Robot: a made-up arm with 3 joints. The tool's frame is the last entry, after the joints. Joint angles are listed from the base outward. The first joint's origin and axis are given. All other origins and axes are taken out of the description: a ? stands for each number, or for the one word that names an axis. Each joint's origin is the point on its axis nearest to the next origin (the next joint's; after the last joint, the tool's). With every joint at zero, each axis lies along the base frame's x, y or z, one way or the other. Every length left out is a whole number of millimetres.
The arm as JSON. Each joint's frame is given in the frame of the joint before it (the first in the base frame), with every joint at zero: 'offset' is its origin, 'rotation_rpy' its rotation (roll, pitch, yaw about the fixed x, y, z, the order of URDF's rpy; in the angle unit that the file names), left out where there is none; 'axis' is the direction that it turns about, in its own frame. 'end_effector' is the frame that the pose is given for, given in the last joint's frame.
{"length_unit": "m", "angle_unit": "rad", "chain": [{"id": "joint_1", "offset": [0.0, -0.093, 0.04], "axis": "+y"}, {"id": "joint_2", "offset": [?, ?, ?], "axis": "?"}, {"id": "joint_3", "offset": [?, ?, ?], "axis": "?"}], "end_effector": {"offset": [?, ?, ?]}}
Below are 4 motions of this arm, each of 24 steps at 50 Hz.
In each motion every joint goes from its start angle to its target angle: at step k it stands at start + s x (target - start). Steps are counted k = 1, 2, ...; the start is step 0. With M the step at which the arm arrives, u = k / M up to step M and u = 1 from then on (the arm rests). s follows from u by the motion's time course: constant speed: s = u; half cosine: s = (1 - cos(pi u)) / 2; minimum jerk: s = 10 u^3 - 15 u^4 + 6 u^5.
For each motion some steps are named. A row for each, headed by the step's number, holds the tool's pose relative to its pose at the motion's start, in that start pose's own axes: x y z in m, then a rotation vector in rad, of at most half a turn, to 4 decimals.
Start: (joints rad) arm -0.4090 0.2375 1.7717
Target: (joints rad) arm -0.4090 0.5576 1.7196
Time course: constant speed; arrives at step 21
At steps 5, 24:
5: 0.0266 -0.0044 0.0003 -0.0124 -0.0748 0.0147
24: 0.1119 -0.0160 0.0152 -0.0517 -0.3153 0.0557

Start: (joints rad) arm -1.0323 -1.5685 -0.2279
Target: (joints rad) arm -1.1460 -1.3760 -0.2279
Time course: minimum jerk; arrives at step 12
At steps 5, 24:
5: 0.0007 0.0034 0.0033 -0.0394 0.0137 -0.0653
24: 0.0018 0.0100 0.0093 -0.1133 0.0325 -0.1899

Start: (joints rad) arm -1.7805 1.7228 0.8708
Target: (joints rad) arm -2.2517 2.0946 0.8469
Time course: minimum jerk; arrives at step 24
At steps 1, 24:
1: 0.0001 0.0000 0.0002 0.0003 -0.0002 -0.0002
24: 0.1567 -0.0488 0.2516 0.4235 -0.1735 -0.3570

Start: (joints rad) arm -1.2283 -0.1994 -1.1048
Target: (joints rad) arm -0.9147 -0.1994 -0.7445
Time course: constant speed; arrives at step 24
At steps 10, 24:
10: 0.0250 0.0711 0.0072 0.1758 0.0660 0.1099
24: 0.0424 0.1647 0.0346 0.4196 0.1864 0.2472

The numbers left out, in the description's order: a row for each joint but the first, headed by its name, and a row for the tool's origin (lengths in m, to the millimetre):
joint_2: xyz 0.075 0.0 0.514, axis -z
joint_3: xyz 0.008 -0.007 0.0, axis +x
tool: xyz 0.0 0.107 -0.384

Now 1 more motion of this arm.
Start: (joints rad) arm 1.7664 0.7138 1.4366
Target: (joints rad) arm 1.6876 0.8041 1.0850
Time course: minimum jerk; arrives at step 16
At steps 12, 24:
12: 0.0068 -0.1036 0.0117 -0.2666 -0.0926 0.0261
24: 0.0081 -0.1157 0.0151 -0.2970 -0.1038 0.0270

